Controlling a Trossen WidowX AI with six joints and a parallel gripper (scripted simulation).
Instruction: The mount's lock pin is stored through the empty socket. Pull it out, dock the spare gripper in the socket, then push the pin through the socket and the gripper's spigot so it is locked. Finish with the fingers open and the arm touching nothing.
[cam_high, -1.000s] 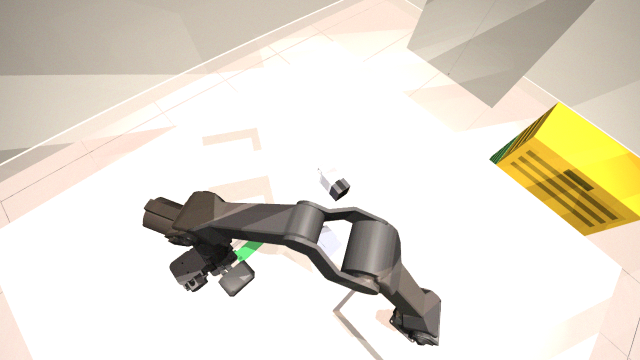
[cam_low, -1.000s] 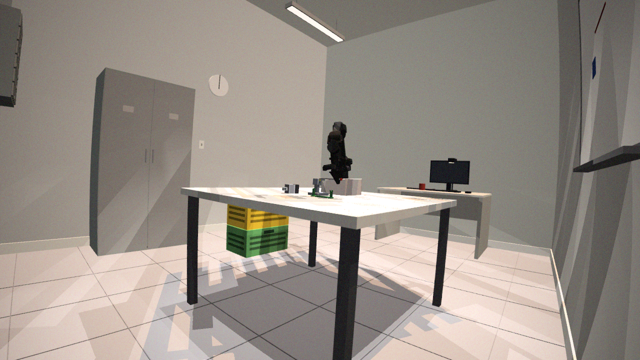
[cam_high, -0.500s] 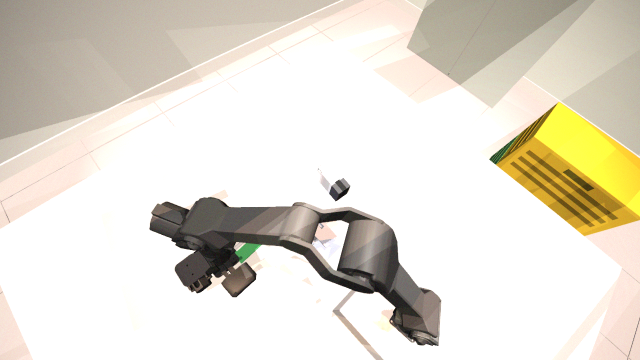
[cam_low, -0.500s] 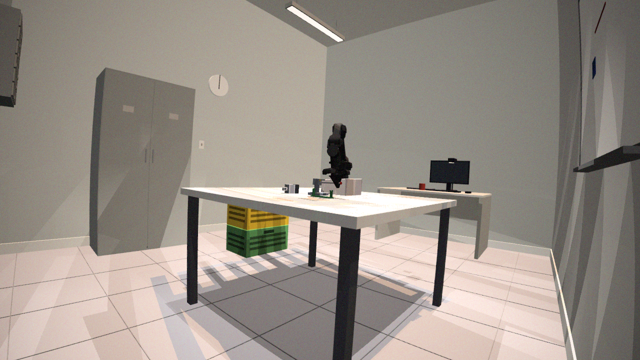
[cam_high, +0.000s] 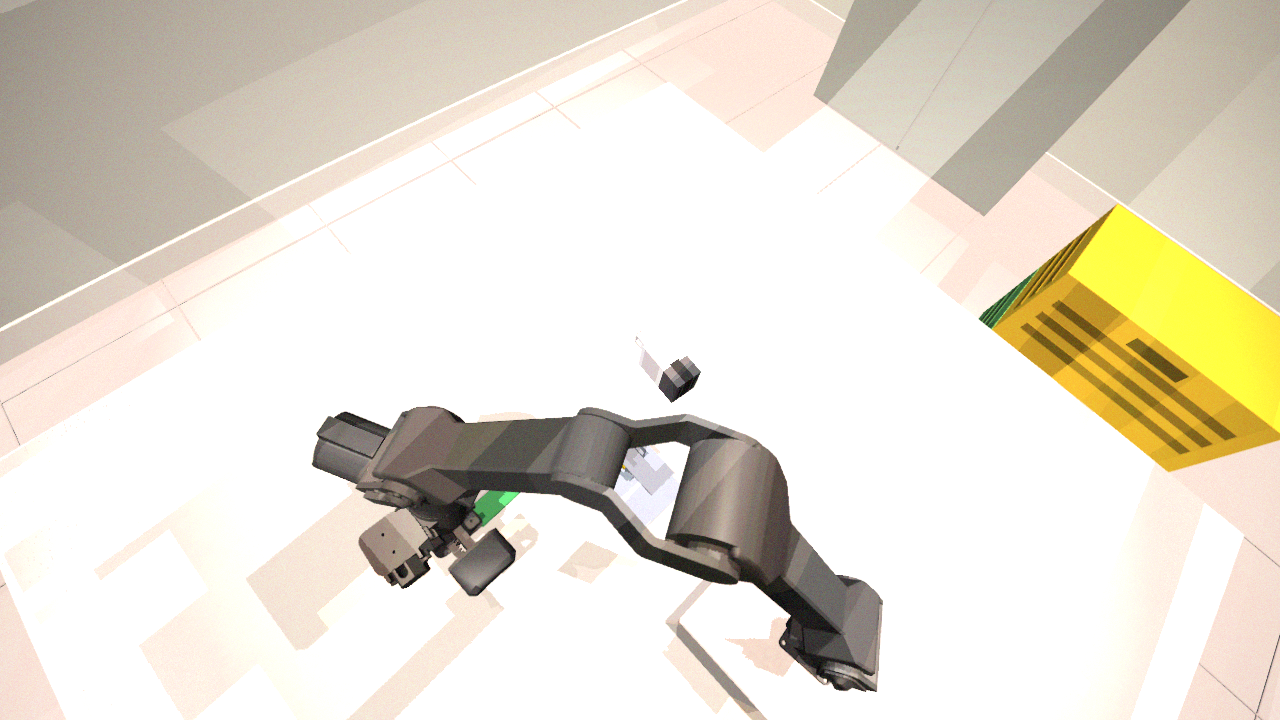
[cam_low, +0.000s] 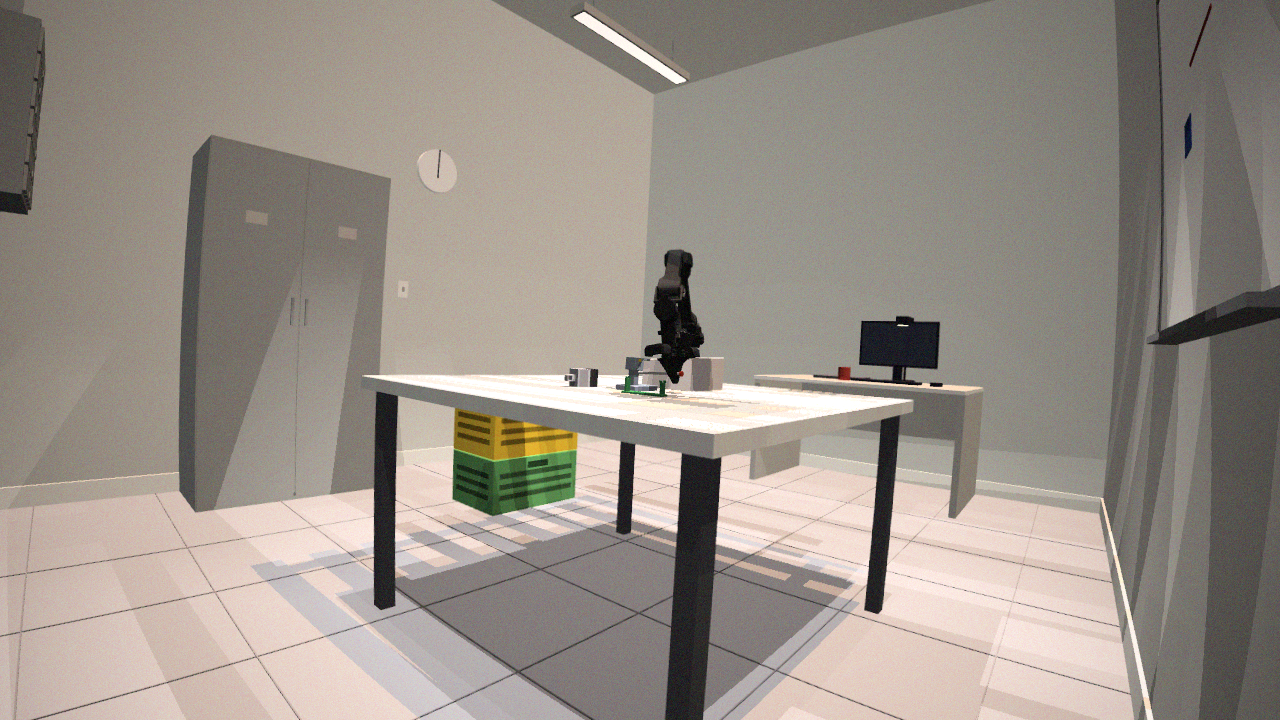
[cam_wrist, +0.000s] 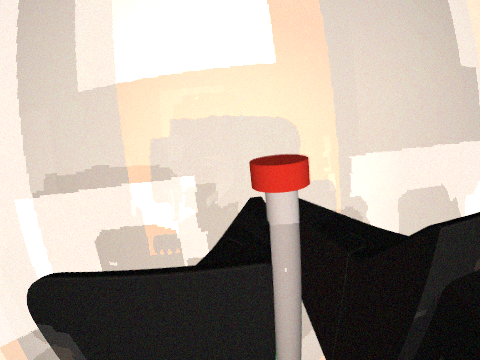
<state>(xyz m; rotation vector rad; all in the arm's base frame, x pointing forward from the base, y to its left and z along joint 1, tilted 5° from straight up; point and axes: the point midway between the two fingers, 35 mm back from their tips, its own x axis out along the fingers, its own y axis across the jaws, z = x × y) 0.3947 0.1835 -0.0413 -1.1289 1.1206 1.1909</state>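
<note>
My gripper tip is 1 cm past the pin cradle, 10 cm to the left of it and 2 cm above it. Round my gripper tip: socket: 12 cm behind, 21 cm to the right, 1 cm above; then spare gripper: 4 cm behind, 37 cm to the right, 1 cm below.
</note>
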